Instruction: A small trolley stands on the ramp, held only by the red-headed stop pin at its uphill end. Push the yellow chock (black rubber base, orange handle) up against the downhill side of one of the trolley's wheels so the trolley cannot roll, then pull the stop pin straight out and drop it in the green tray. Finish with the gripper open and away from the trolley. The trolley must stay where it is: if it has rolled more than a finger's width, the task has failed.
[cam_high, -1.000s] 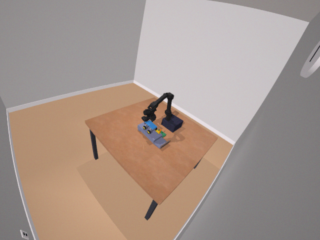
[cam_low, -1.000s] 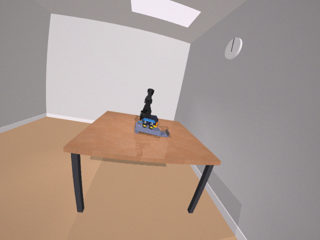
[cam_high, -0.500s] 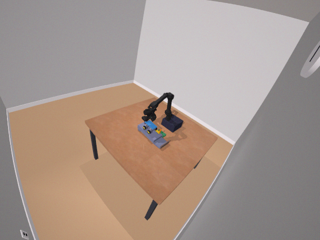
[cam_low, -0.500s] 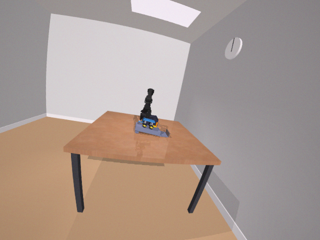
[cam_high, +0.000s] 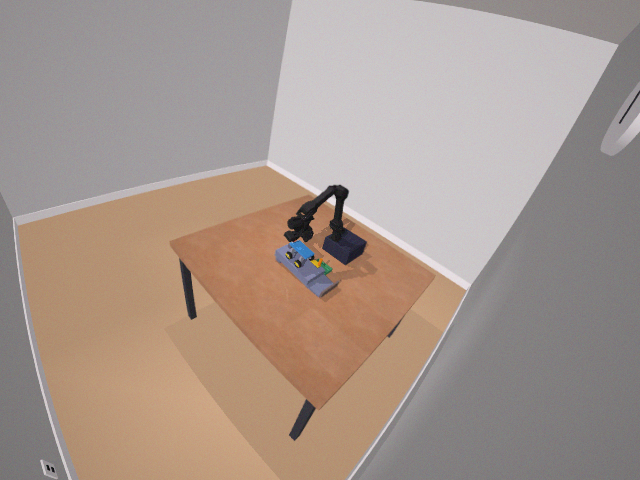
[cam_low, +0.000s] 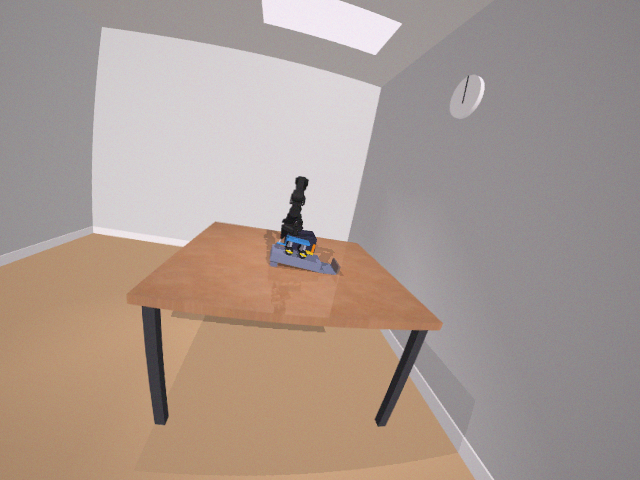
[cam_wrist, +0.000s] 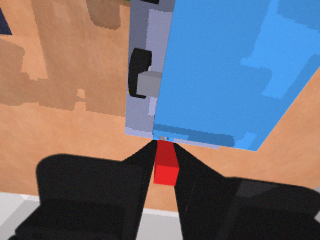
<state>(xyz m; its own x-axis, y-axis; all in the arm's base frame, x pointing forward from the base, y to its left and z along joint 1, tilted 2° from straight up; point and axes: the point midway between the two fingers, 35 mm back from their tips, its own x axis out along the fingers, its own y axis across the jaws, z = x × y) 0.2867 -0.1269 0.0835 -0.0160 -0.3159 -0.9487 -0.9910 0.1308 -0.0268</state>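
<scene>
Now: the green tray 70 mm behind my gripper tip, 190 mm to the left of it and 150 mm below it. From my gripper tip the other things lie so: blue trolley: 30 mm ahead, 80 mm to the left, 30 mm below; grey ramp: 30 mm ahead, 90 mm to the left, 90 mm below; red-headed stop pin: right at my gripper tip.
</scene>
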